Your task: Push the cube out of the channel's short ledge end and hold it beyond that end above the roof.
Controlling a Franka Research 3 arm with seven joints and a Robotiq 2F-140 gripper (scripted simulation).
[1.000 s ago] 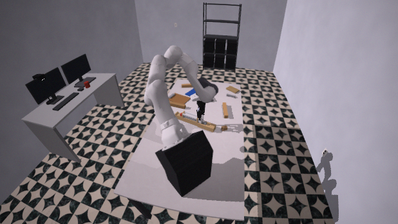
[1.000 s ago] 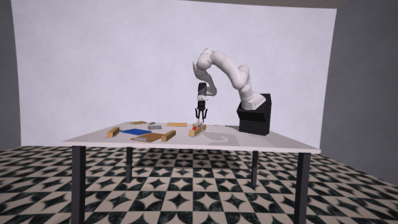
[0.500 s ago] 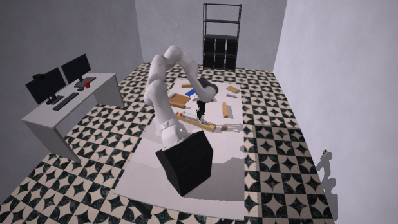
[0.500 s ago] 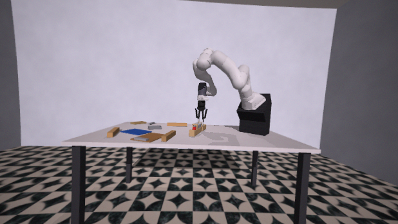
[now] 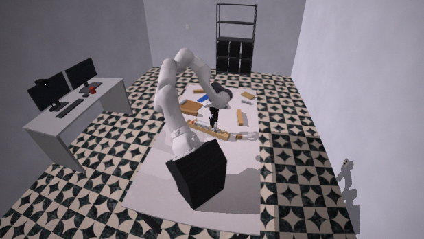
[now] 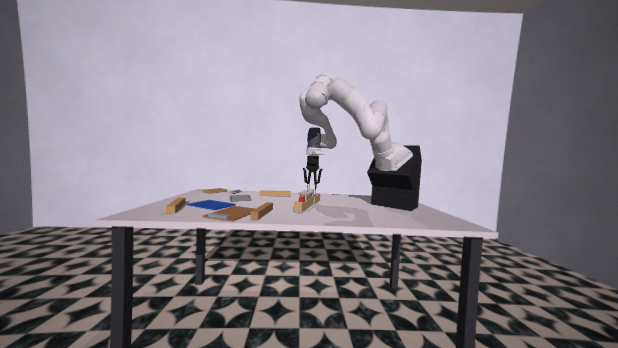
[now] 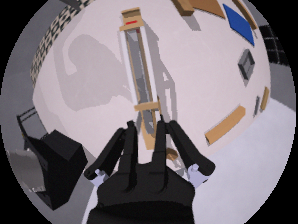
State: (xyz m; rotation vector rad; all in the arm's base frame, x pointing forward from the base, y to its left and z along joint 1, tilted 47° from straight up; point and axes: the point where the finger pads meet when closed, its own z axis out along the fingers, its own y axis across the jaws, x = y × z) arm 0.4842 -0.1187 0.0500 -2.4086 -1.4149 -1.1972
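The grey rod is 40 mm below my hand. The rest, counted from my hand: small wooden block 220 mm to the right, 70 mm below, 20 mm behind; then wooden channel 100 mm to the left, 40 mm ahead, 30 mm below; then red cube 190 mm to the left, 70 mm ahead, 30 mm below.
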